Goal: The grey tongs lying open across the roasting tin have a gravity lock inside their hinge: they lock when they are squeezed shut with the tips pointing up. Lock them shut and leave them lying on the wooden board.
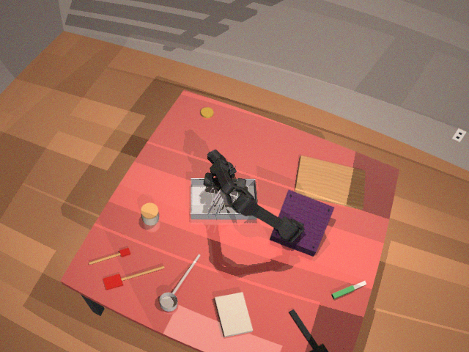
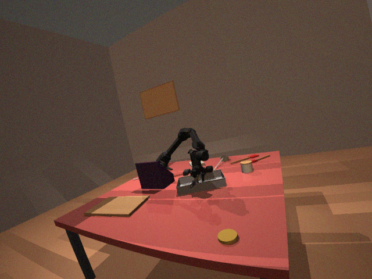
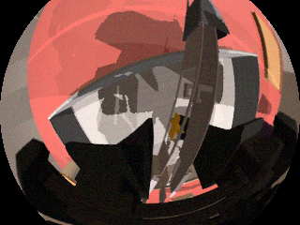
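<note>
Now: gripper tip 3 cm to the right of the grey roasting tin and 1 cm past it. The rest, counted from my gripper tip: wooden board: 45 cm behind, 32 cm to the right, 2 cm below; cream block: 52 cm to the left, 29 cm behind, 2 cm below; yellow disc: 44 cm to the right, 30 cm ahead, 2 cm below.
</note>
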